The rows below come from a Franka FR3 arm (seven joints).
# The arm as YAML. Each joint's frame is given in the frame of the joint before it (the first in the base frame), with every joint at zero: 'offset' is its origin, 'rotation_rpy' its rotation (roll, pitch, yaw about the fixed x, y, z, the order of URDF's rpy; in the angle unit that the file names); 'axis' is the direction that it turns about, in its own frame. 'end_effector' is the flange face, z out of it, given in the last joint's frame.
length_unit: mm
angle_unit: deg
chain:
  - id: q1
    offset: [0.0, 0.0, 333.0]
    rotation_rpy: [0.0, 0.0, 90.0]
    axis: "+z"
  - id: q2
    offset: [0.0, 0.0, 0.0]
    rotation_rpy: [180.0, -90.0, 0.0]
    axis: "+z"
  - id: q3
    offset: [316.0, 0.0, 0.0]
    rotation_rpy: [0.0, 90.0, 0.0]
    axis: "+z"
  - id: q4
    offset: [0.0, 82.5, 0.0]
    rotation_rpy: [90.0, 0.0, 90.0]
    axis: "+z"
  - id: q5
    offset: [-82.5, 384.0, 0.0]
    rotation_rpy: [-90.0, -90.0, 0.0]
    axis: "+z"
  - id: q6
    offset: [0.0, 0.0, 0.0]
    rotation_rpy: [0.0, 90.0, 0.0]
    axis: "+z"
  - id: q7
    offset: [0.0, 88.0, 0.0]
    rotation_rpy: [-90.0, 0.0, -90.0]
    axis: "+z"
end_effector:
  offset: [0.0, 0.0, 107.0]
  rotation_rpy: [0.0, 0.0, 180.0]
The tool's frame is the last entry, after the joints.
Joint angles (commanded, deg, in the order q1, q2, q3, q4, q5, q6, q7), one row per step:
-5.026 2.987 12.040 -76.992 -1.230 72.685 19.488
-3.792 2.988 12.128 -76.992 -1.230 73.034 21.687
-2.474 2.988 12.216 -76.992 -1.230 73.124 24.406
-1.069 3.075 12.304 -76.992 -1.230 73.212 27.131
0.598 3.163 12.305 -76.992 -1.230 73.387 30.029
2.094 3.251 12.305 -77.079 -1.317 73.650 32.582
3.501 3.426 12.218 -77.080 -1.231 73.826 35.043
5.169 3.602 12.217 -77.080 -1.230 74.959 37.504
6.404 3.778 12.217 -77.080 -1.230 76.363 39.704
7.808 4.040 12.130 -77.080 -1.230 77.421 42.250
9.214 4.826 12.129 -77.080 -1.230 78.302 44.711
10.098 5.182 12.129 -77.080 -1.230 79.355 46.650
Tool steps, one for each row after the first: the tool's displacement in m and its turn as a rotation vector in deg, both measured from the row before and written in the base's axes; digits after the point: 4 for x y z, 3 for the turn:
-0.0008 0.0124 0.0005 -0.215 -0.402 -0.857
-0.0017 0.0130 0.0001 -0.297 -0.166 -1.293
-0.0017 0.0138 -0.0007 -0.289 -0.083 -1.212
-0.0022 0.0154 -0.0006 -0.291 -0.180 -1.208
-0.0020 0.0137 -0.0011 -0.327 -0.197 -1.051
-0.0017 0.0124 -0.0014 -0.155 -0.068 -1.108
-0.0011 0.0159 -0.0001 0.060 -1.004 -0.770
0.0002 0.0122 0.0003 0.232 -1.236 -0.946
-0.0005 0.0129 -0.0010 0.144 -0.815 -1.215
0.0016 0.0141 -0.0062 0.052 -0.113 -1.047
0.0009 0.0092 -0.0019 0.230 -0.673 -1.049

